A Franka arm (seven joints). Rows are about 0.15 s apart.
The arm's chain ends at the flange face. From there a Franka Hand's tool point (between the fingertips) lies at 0.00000 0.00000 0.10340 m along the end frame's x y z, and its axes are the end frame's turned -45 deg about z.
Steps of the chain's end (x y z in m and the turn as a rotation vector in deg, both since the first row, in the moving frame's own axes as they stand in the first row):
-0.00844, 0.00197, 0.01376, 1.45, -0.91, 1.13
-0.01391, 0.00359, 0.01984, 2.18, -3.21, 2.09
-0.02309, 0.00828, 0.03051, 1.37, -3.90, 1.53
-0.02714, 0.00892, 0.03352, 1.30, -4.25, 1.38
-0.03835, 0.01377, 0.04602, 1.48, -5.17, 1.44
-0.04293, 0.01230, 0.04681, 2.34, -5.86, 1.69
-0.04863, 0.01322, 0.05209, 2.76, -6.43, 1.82
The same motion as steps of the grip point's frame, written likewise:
-0.00664, -0.00758, 0.01371, 1.67, 0.38, 1.13
-0.01356, -0.01419, 0.01960, 3.81, -0.73, 2.09
-0.02532, -0.01723, 0.03024, 3.73, -1.79, 1.53
-0.02917, -0.02000, 0.03321, 3.92, -2.09, 1.38
-0.04145, -0.02591, 0.04556, 4.70, -2.61, 1.44
-0.04338, -0.03217, 0.04618, 5.80, -2.49, 1.69
-0.04822, -0.03681, 0.05132, 6.50, -2.60, 1.82

